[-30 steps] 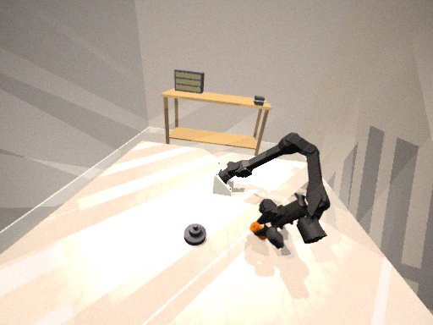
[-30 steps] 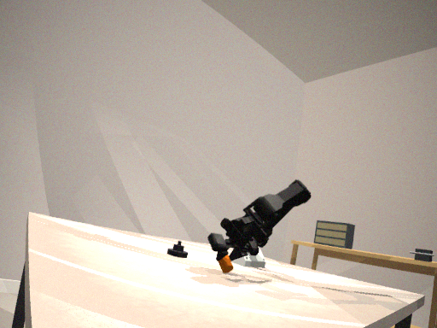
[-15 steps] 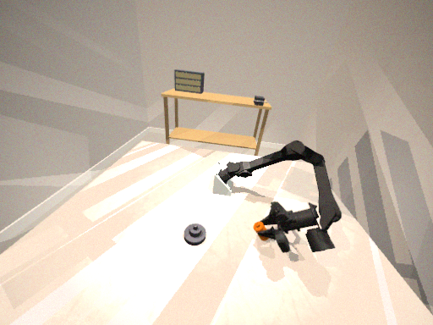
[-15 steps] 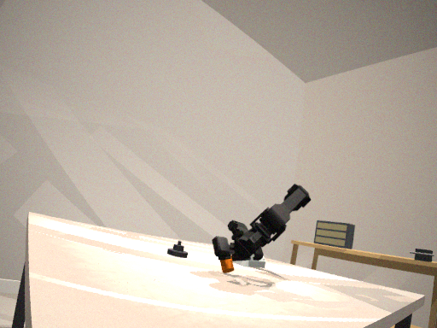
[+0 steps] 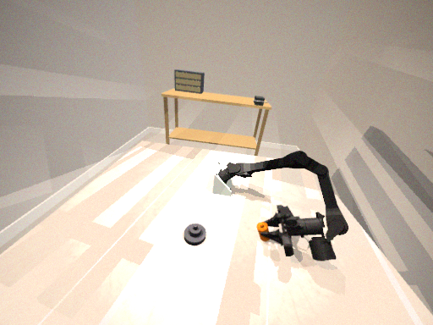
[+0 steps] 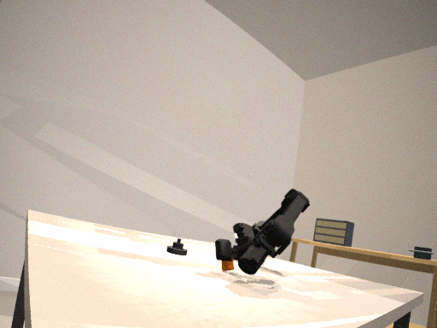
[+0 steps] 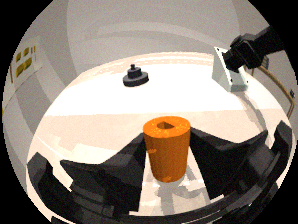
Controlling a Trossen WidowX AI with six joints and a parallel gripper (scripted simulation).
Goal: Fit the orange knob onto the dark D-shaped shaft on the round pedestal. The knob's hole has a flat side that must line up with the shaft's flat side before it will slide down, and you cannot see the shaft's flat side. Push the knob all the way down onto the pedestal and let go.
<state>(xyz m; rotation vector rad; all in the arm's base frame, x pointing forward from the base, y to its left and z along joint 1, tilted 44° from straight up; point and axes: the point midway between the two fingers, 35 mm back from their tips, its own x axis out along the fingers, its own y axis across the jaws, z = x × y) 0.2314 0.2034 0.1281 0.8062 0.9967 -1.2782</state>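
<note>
Now: gripper tip 20 mm to the right of the orange knob and 10 mm above it. Round my gripper tip: pedestal: 80 mm ahead, 240 mm to the right, 20 mm below.
</note>
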